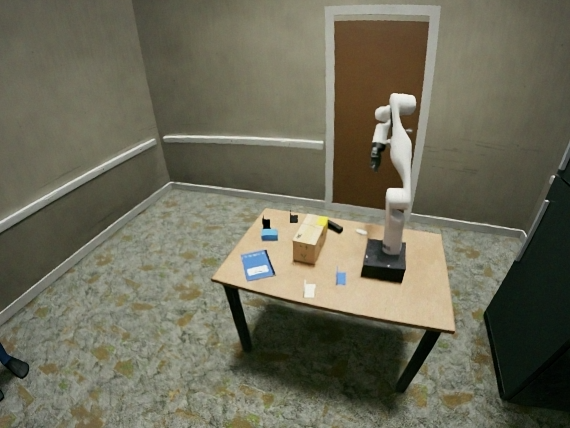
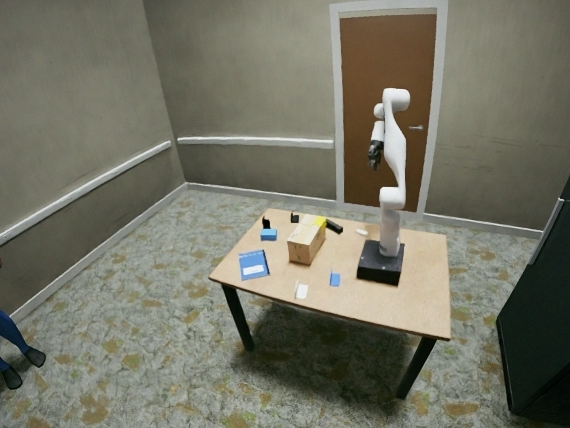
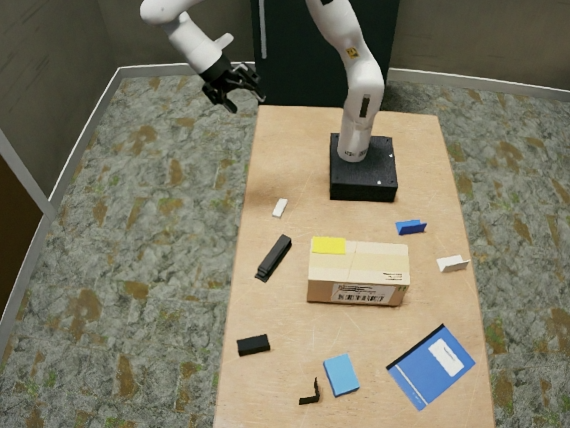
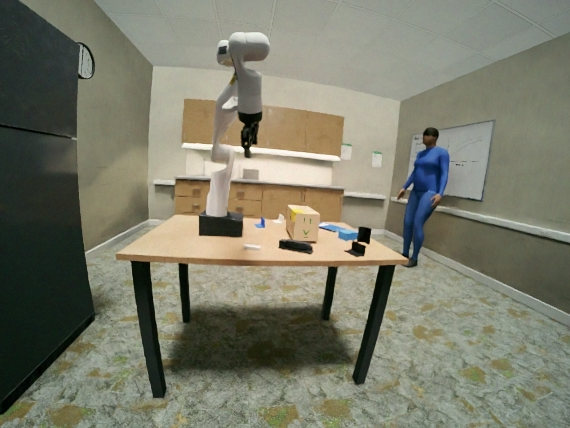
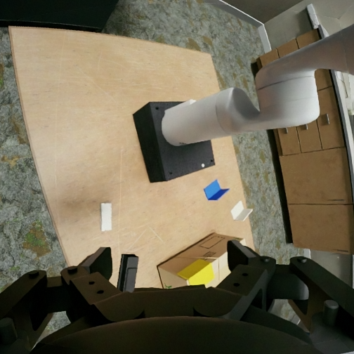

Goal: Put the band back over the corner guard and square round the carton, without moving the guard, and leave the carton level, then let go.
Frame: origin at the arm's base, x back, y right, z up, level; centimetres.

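Seen in the pictures: gripper, fingertip midpoint: [image 1: 373, 169] [image 2: 372, 168] [image 3: 249, 105] [image 4: 251, 151]; arm's base, origin of the base link: [image 1: 391, 248] [image 2: 388, 250] [image 3: 351, 150] [image 4: 216, 214].
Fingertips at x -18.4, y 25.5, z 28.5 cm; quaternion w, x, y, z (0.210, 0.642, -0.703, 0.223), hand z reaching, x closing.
Pixels of each thing's middle, then the offset from my fingertips to it. Level surfaces: height alone.
- brown carton, body centre: [image 3: 356, 273] [image 4: 301, 221] [image 2: 307, 238] [image 1: 311, 237] dx -22.8, dy -31.7, dz -30.0 cm
- table, its level: dz -37.5 cm
- yellow folded piece, body centre: [image 3: 328, 249] [image 4: 297, 215] [image 2: 319, 224] [image 1: 322, 224] dx -19.9, dy -23.6, dz -25.6 cm
- black stapler, body centre: [image 3: 273, 257] [image 4: 296, 245] [image 2: 332, 225] [image 1: 332, 225] dx -19.2, dy -9.1, dz -35.5 cm
- white block, body centre: [image 3: 280, 208] [image 4: 252, 247] dx -1.6, dy -7.0, dz -36.8 cm
- black block, body centre: [image 3: 252, 342] [image 4: 354, 248] dx -44.3, dy -9.5, dz -35.2 cm
- black bracket, body centre: [image 3: 307, 391] [image 4: 364, 235] [image 2: 267, 222] dx -54.1, dy -25.1, dz -33.5 cm
- light-blue block, body centre: [image 3: 341, 375] [image 4: 348, 235] [image 1: 269, 234] [image 2: 268, 234] dx -48.3, dy -32.3, dz -35.5 cm
- notebook, body centre: [image 3: 431, 366] [image 1: 257, 264] [image 2: 253, 264] [image 4: 327, 226] dx -42.2, dy -55.1, dz -37.1 cm
The brown carton [image 1: 309, 242] [image 2: 305, 242] [image 3: 370, 262] [image 4: 307, 227] [image 5: 185, 257] sits level on the table [image 1: 390, 300] [image 3: 280, 165] [image 5: 75, 100]. A yellow folded piece [image 1: 322, 221] [image 2: 320, 221] [image 3: 328, 245] [image 4: 294, 214] [image 5: 200, 272], perhaps the corner guard, lies along one top edge near the carton's end. A pale strip runs along the carton's top; I cannot make out a separate band or tell whether it crosses the guard. My gripper [image 1: 375, 167] [image 2: 373, 165] [image 3: 246, 103] [image 4: 248, 151] [image 5: 169, 256] is open and empty, high above the table and well away from the carton.
A black stapler [image 3: 274, 257] [image 5: 128, 272] and white block [image 3: 280, 208] [image 5: 106, 216] lie beside the carton. Blue [image 3: 411, 227] and white [image 3: 452, 263] angle pieces stand opposite. A black block [image 3: 253, 345], black bracket [image 3: 315, 398], light-blue block [image 3: 341, 374] and notebook [image 3: 417, 375] lie beyond.
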